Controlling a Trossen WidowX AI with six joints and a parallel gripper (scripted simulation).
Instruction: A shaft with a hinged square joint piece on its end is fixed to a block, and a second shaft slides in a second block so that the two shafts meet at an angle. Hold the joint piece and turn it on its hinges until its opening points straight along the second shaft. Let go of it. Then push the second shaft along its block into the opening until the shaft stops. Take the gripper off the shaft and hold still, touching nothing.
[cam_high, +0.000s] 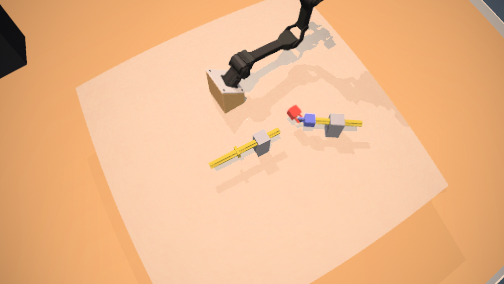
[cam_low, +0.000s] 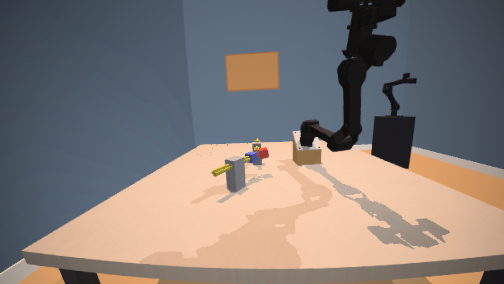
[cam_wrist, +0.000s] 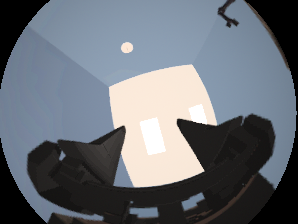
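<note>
Now: gripper tip 30 cm short of the red joint piece, 31 cm to the left of it and 54 cm above it.
</note>
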